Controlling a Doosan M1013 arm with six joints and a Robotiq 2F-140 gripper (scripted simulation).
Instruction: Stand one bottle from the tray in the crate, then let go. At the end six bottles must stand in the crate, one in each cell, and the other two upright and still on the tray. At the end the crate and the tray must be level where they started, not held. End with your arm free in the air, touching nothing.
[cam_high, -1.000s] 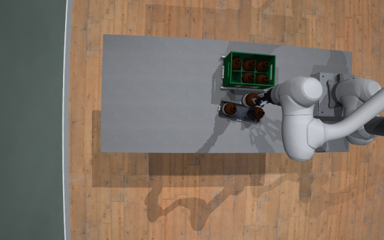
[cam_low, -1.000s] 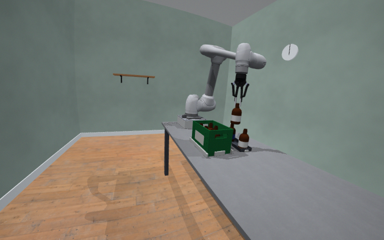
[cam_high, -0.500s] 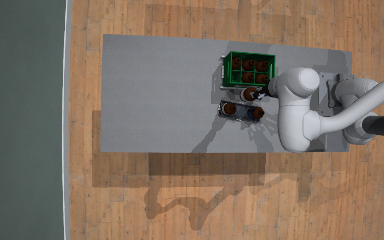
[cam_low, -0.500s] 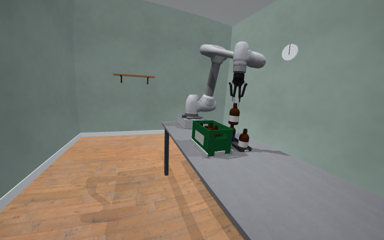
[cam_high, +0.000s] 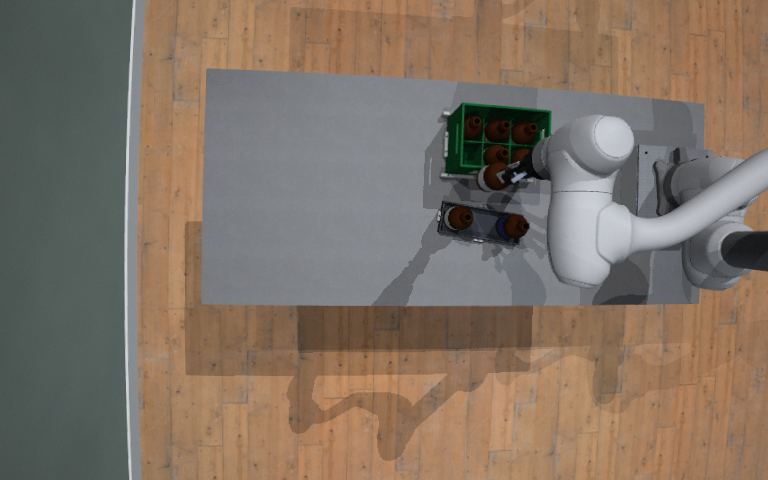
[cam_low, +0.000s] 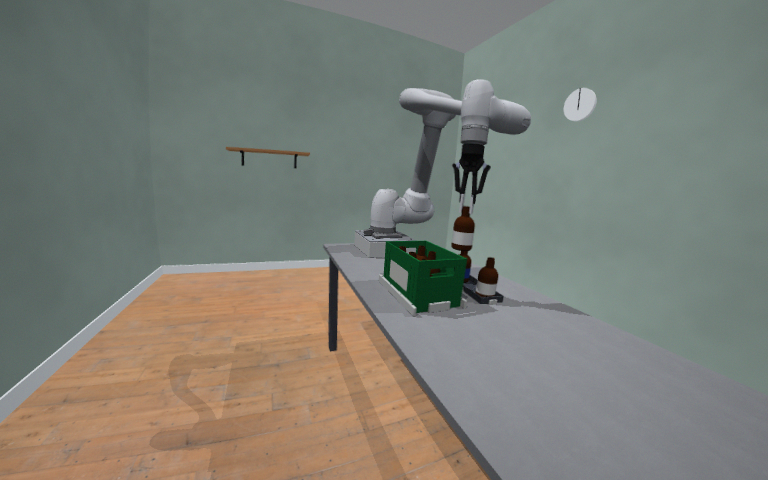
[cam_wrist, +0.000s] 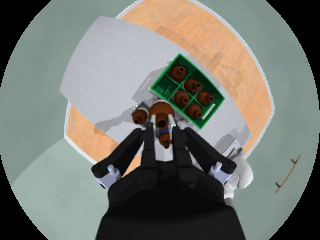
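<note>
My gripper is now 9 cm above the brown bottle. The rest, counted from my hand: green crate 7 cm behind, 12 cm to the right, 27 cm below; dark tray 3 cm behind, 12 cm to the left, 34 cm below.
</note>
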